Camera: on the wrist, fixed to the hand. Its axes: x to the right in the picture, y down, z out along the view.
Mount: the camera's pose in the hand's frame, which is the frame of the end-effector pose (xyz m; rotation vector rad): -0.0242 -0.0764 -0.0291 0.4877 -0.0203 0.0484
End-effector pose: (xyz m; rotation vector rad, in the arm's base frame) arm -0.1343 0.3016 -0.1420 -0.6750 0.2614 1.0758
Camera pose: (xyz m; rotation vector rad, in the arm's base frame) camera -0.0752 0.2430 -0.1232 -0.2212 0.5046 1.0129
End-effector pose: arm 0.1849 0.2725 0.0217 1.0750 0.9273 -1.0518
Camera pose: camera 0.1028 0.2954 0.0209 1.4750 0.6356 -1.2814
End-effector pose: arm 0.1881 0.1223 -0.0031 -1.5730 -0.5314 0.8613
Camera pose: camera 0.2055 0.1003 0.0774 -1.1347 -0.2690 0.9601
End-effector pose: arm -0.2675 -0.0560 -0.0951 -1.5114 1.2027 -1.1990
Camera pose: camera -0.2845 -0.0195 -0.0200 -1.1194 0.8458 -1.3237
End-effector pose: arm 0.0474 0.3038 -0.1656 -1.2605 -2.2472 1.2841
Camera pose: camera 0.0362 0.2836 -0.0835 -1.1200 -1.7619 1.7298
